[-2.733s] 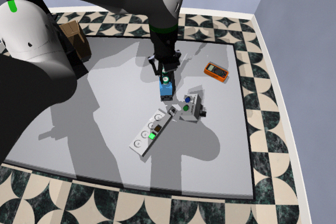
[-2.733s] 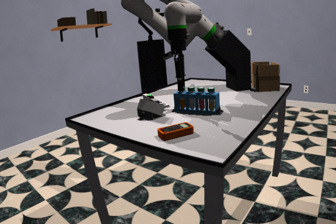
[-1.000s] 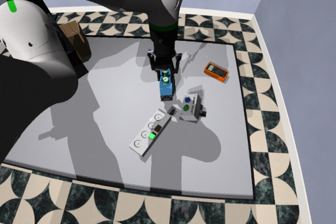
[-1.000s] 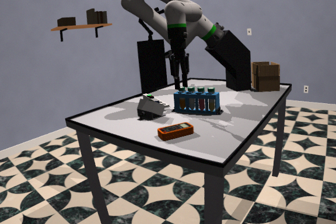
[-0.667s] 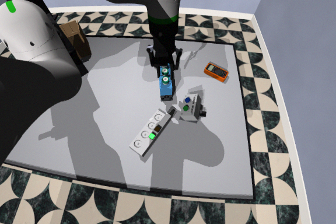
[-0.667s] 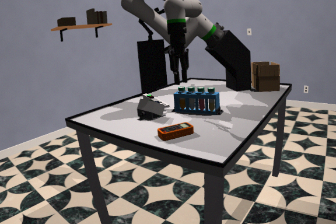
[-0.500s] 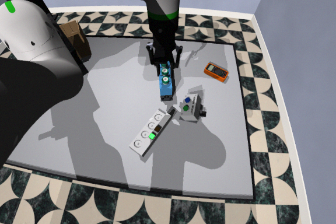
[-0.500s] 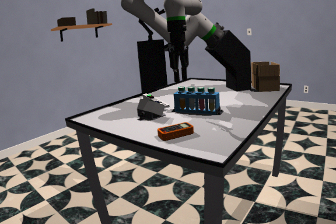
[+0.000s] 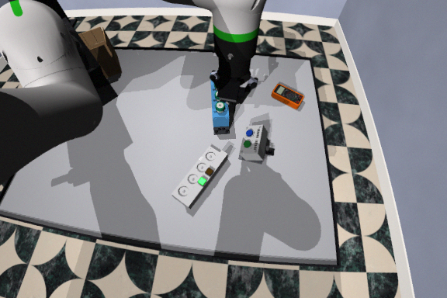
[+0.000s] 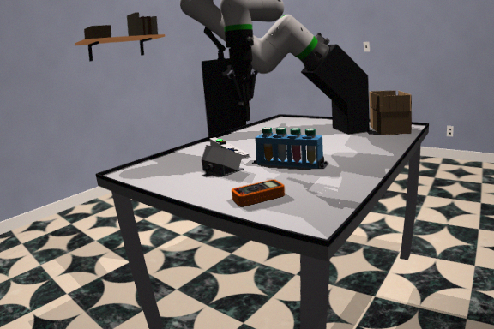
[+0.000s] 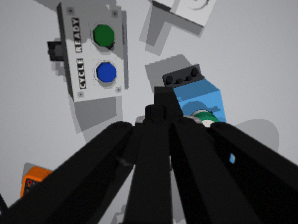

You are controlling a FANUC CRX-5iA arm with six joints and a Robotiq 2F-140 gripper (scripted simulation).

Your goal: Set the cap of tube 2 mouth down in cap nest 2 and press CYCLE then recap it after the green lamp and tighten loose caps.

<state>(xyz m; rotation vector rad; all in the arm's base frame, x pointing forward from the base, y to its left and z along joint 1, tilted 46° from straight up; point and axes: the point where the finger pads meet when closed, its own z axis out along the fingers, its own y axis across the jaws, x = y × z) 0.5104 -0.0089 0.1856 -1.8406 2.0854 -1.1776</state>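
Now: hand 5 cm short of the green ready key, 7 cm to the left of it and 12 cm above it. Also, from my hand: blue cycle key: 6 cm ahead, 3 cm to the right, 12 cm below; key housing: 7 cm ahead, 6 cm to the right, 13 cm below; cap: 4 cm behind, 16 cm to the left, 7 cm below.
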